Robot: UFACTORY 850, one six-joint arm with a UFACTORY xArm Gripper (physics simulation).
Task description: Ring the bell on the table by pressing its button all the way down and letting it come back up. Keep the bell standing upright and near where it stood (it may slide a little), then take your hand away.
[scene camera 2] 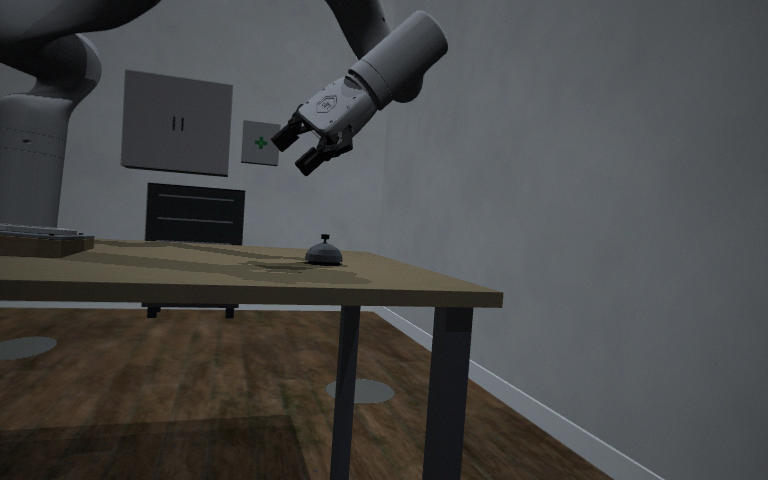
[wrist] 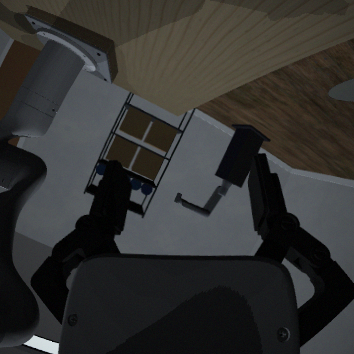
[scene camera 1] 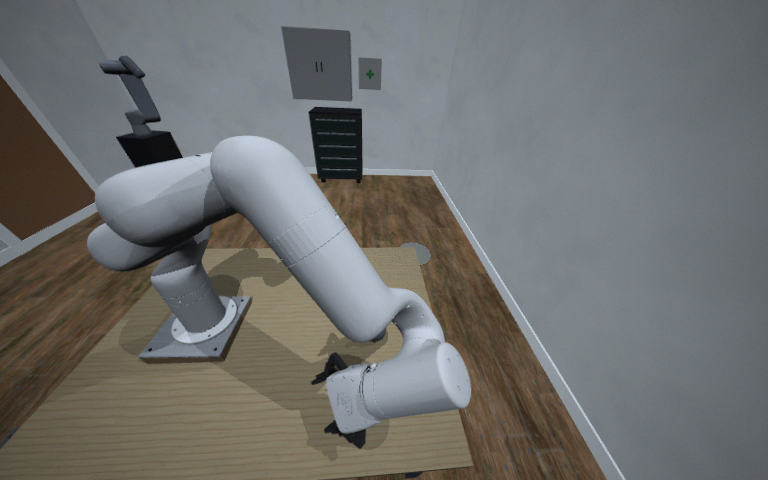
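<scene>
The bell is a grey dome on a dark base with a small dark button on a stem at its top. It stands upright on the table, and its button is up. The bell does not show in scene camera 1, where the arm covers part of the table, or in the wrist view. My gripper is open and empty. It is tilted, its fingers slanting down and to the left in scene camera 2, well above the bell and a little left of it. Nothing touches the bell.
The arm's base plate is fixed on the table. The table's right edge lies near the wrist in scene camera 1. A drawer cabinet stands by the wall. In the wrist view, a shelf rack and a dark pedestal stand beyond the table.
</scene>
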